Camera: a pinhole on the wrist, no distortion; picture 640 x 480 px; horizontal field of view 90.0 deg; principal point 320.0 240.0 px. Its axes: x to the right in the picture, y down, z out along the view. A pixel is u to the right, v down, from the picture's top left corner.
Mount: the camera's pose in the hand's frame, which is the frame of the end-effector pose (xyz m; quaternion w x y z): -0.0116 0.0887 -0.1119 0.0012 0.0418 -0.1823 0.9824
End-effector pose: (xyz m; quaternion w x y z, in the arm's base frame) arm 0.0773 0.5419 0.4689 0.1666 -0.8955 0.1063 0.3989
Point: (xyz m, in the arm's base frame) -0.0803 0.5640 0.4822
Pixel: 499.9 211.0
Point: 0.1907 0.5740 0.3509
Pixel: 23.2 378.0
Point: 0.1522 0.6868 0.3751
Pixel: 187.6 424.4
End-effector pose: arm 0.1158 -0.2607 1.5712 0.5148 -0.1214 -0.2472 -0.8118
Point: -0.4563 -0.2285 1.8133
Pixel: 144.9 450.4
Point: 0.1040 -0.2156 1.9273
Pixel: 240.4 131.6
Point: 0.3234 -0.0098 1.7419
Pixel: 551.5 51.5
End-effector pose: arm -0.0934 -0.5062 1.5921 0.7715 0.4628 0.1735 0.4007
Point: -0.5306 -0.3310 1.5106
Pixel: behind the camera
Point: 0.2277 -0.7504 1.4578
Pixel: 339.6 393.8
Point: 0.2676 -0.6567 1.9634
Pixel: 262.2 103.1
